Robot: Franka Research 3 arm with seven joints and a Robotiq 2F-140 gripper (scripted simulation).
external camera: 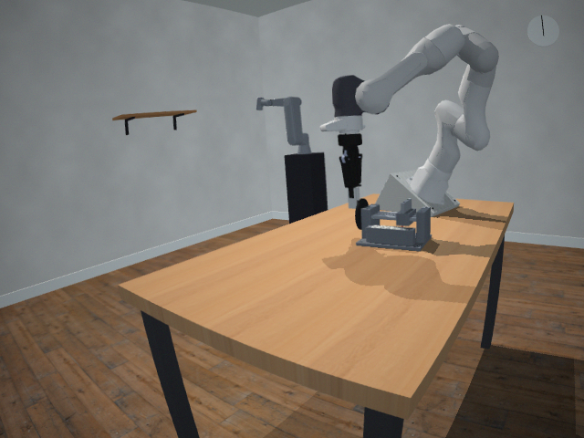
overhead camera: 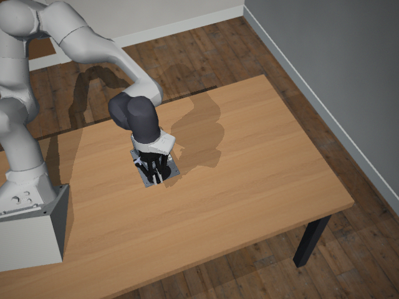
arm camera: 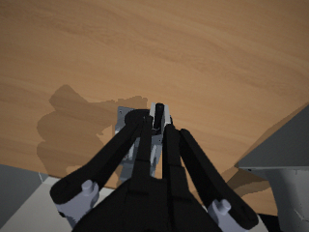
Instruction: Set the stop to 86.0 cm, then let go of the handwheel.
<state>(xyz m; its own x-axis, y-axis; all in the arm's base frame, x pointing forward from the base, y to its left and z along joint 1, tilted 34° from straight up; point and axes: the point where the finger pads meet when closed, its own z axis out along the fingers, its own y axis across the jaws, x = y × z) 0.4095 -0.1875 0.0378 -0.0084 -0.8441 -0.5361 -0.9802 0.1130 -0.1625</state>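
The black handwheel lies 20 mm to the left of my hand and 20 mm below it. The rest, counted from my hand: sliding stop block: 180 mm to the left, 30 mm below, 30 mm ahead.
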